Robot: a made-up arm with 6 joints. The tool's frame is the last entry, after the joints. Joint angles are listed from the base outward. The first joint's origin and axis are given. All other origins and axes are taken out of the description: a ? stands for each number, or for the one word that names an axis. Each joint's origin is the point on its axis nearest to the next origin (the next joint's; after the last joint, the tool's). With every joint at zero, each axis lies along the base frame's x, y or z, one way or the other. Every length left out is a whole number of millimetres.
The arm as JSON. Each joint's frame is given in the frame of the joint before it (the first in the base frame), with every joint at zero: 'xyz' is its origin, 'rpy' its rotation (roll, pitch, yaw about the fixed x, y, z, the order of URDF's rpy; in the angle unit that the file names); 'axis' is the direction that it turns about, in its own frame. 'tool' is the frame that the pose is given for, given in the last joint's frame.
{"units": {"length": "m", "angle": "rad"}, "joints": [
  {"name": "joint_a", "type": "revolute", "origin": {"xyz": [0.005, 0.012, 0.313], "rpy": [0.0, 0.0, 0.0]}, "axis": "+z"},
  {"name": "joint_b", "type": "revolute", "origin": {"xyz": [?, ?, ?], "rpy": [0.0, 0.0, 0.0]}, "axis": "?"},
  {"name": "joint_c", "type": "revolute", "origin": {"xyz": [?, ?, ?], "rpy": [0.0, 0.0, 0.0]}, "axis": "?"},
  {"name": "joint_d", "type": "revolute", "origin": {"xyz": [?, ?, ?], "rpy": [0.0, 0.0, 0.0]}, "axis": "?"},
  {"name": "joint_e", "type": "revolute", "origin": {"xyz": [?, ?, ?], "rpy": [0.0, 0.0, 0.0]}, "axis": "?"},
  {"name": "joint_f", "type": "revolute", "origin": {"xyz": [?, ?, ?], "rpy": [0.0, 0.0, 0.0]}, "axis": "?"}
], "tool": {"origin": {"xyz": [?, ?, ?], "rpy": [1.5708, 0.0, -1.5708]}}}
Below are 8 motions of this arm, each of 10 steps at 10 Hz.
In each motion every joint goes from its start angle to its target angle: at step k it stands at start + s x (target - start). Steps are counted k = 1, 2, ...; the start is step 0. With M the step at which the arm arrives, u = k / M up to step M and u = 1 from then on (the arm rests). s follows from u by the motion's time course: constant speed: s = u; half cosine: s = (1 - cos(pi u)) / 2; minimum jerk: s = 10 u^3 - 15 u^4 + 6 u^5.
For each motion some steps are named. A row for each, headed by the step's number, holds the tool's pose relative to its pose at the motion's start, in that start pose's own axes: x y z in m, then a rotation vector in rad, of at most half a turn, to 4 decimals.
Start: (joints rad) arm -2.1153 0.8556 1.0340 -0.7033 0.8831 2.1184
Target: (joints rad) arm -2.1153 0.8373 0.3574 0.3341 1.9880 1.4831
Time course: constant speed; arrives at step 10
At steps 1, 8, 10:
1: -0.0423 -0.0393 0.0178 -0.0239 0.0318 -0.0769
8: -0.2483 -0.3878 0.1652 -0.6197 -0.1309 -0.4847
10: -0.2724 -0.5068 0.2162 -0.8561 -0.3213 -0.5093

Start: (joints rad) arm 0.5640 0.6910 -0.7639 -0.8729 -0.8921 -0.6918
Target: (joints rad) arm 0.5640 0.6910 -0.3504 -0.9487 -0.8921 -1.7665
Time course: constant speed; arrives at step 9
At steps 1, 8, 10:
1: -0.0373 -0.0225 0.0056 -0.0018 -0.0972 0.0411
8: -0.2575 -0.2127 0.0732 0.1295 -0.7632 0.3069
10: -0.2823 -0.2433 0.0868 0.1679 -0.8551 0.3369

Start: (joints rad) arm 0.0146 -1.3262 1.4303 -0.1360 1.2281 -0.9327
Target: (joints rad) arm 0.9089 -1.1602 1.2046 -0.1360 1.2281 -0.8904
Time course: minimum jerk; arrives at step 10
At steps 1, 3, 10:
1: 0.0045 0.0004 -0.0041 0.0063 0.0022 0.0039
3: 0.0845 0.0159 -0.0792 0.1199 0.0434 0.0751
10: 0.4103 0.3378 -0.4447 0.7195 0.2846 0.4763

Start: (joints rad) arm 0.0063 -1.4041 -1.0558 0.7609 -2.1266 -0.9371
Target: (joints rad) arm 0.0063 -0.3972 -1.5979 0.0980 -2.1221 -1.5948
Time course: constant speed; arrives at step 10
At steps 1, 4, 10:
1: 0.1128 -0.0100 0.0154 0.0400 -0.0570 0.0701
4: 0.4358 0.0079 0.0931 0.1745 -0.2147 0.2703
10: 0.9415 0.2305 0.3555 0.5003 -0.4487 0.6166

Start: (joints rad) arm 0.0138 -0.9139 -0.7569 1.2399 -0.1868 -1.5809
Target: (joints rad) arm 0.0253 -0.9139 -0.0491 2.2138 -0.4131 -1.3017
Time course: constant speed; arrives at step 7
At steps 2, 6, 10:
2: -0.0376 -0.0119 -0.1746 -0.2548 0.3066 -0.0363
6: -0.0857 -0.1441 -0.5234 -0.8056 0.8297 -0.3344
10: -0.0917 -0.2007 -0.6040 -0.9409 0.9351 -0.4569

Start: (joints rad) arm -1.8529 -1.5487 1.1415 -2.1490 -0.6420 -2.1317
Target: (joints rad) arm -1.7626 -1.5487 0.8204 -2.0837 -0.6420 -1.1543
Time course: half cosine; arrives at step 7
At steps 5, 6, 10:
5: -0.1894 -0.1522 -0.0228 -0.2056 0.7596 0.2092
6: -0.2174 -0.1830 -0.0273 -0.2584 0.8861 0.2305
10: -0.2271 -0.1944 -0.0290 -0.2784 0.9309 0.2368

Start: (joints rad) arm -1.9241 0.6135 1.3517 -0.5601 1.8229 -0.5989
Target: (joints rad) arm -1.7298 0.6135 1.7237 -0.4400 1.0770 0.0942
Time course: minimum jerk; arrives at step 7
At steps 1, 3, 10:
1: -0.0069 0.0033 0.0063 0.0096 0.0080 -0.0076
3: -0.1131 0.0548 0.0895 0.1677 0.1284 -0.0880
10: -0.3177 0.1656 0.1908 0.4900 0.3592 -0.0744

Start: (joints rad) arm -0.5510 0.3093 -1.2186 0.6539 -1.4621 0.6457
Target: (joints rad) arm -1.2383 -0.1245 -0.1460 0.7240 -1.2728 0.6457
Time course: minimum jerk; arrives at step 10
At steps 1, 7, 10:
1: 0.0026 -0.0041 -0.0030 -0.0088 0.0000 -0.0028
7: 0.1339 -0.3917 -0.1310 -0.8589 -0.1344 -0.1525
10: 0.1383 -0.4506 -0.1160 -1.0168 -0.1938 -0.1509

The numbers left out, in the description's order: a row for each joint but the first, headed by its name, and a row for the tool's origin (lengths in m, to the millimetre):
joint_b: xyz -0.021 0.028 0.0, axis +y
joint_c: xyz 0.019 0.0 0.923, axis +y
joint_d: xyz -0.018 0.0 0.89, axis +z
joint_e: xyz 0.011 0.029 0.0, axis +y
joint_f: xyz 0.001 0.0 0.041, axis +z
tool: xyz -0.019 0.022 0.0

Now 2 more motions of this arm.
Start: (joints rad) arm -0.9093 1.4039 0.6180 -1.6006 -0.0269 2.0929
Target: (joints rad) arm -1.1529 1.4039 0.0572 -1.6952 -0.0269 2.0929
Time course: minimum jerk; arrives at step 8
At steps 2, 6, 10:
2: 0.0135 -0.0037 0.0685 0.0621 -0.0010 0.0069
6: 0.1412 -0.1678 0.5638 0.5439 -0.0519 0.0224
10: 0.1590 -0.2060 0.6207 0.6070 -0.0642 0.0199

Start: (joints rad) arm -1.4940 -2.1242 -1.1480 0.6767 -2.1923 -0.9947
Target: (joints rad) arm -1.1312 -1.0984 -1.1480 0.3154 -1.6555 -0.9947
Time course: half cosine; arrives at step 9
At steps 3, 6, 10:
3: 0.3786 -0.0081 -0.0481 0.0107 -0.0336 0.4133
6: 1.0902 0.2990 -0.0964 0.0260 -0.2089 1.2216
10: 1.3698 0.5846 -0.0661 0.0245 -0.3612 1.6062

